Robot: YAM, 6 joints.
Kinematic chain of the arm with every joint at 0, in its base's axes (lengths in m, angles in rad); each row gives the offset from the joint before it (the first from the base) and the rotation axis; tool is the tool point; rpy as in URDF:
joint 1: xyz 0 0 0.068 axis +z
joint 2: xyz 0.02 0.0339 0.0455 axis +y
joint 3: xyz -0.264 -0.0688 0 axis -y
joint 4: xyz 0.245 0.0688 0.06 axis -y
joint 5: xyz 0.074 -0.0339 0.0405 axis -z
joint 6: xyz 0.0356 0 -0.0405 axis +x
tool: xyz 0 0 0 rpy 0 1.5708 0
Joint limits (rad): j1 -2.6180..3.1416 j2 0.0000..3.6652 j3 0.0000..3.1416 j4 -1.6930..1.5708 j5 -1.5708..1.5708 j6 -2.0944..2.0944
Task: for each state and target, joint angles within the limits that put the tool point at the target. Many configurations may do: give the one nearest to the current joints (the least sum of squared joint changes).
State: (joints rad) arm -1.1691 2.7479 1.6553 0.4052 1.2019 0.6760
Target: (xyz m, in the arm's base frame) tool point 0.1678 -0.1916 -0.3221
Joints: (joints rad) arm -0.7277 3.5039 1.6172 0.3706 1.0841 0.6760
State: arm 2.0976 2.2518 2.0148 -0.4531 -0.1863 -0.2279
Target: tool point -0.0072 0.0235 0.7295
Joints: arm 1.9315 1.4228 2.7326 -0.0948 0.0437 -0.2279
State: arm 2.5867 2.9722 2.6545 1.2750 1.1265 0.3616
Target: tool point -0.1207 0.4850 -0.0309
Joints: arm 1.8843 3.0005 1.7797 1.5708 1.3499 0.3616
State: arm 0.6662 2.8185 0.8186 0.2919 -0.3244 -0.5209
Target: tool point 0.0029 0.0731 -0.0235
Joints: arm 1.2160 2.3538 0.2098 0.0093 -0.6905 -0.5209
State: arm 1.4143 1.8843 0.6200 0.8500 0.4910 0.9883
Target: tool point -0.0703 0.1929 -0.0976
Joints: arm 1.9816 2.5924 0.5272 0.7122 0.3610 0.9883
